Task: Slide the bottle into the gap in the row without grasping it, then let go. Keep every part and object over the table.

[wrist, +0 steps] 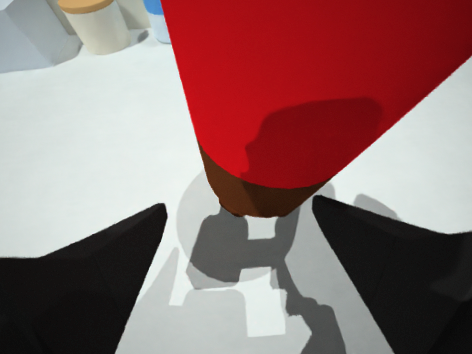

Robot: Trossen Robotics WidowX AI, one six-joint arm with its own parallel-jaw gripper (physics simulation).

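Places are measured from the arm's base along level axes (x right, y ahead, z up), in centimetres.
Pixels of known places: gripper, fingertip midpoint: (240,206).
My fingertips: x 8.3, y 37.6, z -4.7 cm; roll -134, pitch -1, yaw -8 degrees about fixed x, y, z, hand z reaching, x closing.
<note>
Ahead of a thing's pixels: the offset from my fingertips to its top centre. "pt": to the spot under its first point. Level surfaces: height alone.
The bottle @[pt dz +7.2, dx +0.8, dy +0.6 cm] (280,100) stands upright in the wrist view, filling the upper middle and right. Its broad red label and brown base show, and its top is outside the frame. My gripper (240,206) is open, with one black finger at the left and one at the right. The fingertips are on either side of the bottle's base in the picture, with nothing held between them. Whether a fingertip touches the bottle cannot be told.
A cream jar @[pt dz -3.9, dx -15.4, dy +33.2 cm] (101,27) with a tan lid stands at the upper left, between a pale grey box @[pt dz -3.7, dx -25.6, dy +31.4 cm] (30,40) and a blue and white bottle @[pt dz -4.4, dx -6.6, dy +34.2 cm] (159,22), partly hidden by the red label. Shadows fall on the white table @[dz -7.8 cm] (100,125).
</note>
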